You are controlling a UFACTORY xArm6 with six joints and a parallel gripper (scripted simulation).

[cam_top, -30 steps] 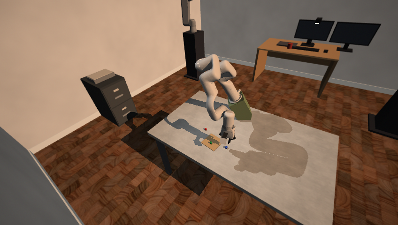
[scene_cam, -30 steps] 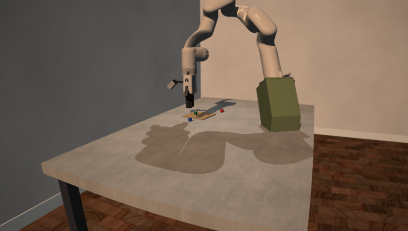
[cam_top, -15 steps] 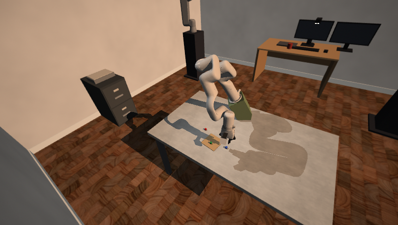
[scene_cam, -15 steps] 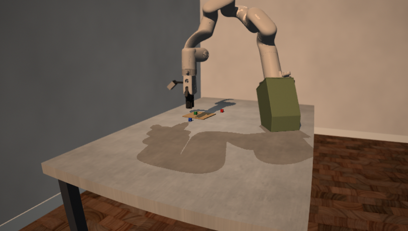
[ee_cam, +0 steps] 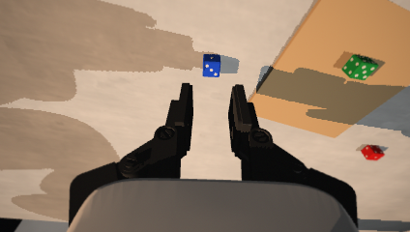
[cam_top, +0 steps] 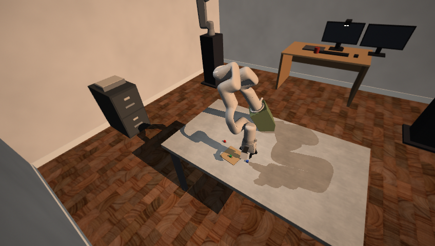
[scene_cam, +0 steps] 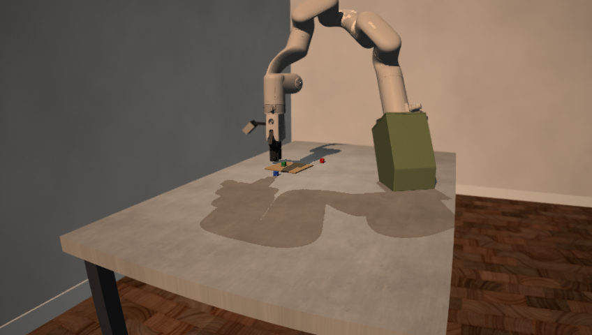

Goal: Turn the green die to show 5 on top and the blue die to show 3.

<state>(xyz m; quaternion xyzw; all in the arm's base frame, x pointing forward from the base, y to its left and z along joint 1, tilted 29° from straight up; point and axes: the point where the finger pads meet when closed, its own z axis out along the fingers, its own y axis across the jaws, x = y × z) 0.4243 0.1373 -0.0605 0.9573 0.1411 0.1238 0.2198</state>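
Now: hand 70 mm above the blue die. The rest, counted from my hand: tan mat: 130 mm to the right, 80 mm below, 10 mm ahead; then green die: 130 mm to the right, 70 mm below, 40 mm ahead; then red die: 260 mm to the right, 70 mm below, 70 mm behind.
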